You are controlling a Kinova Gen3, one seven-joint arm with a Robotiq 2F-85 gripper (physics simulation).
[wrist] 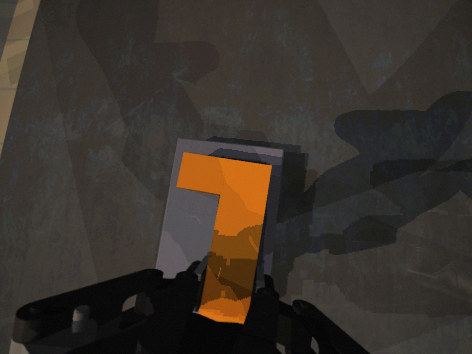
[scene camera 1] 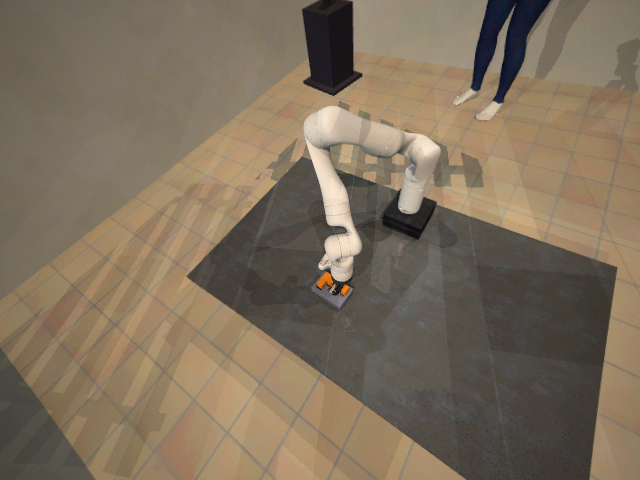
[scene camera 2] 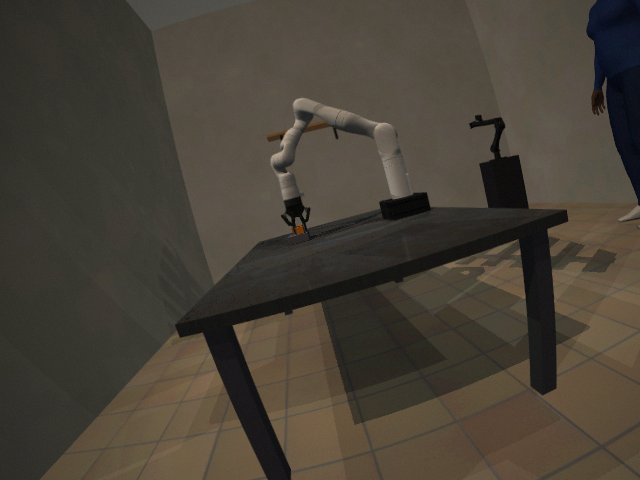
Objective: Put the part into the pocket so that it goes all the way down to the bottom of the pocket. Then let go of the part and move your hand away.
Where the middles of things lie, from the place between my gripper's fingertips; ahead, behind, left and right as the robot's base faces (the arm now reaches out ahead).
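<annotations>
The grey pocket block point(wrist: 189, 221) sits 2 cm below my hand, and it is also 2 cm ahead of my hand and 3 cm to the right of it. As for the orange L-shaped part point(wrist: 243, 186), it is 2 cm above my hand, 1 cm ahead of it and 3 cm to the right of it.
</annotations>
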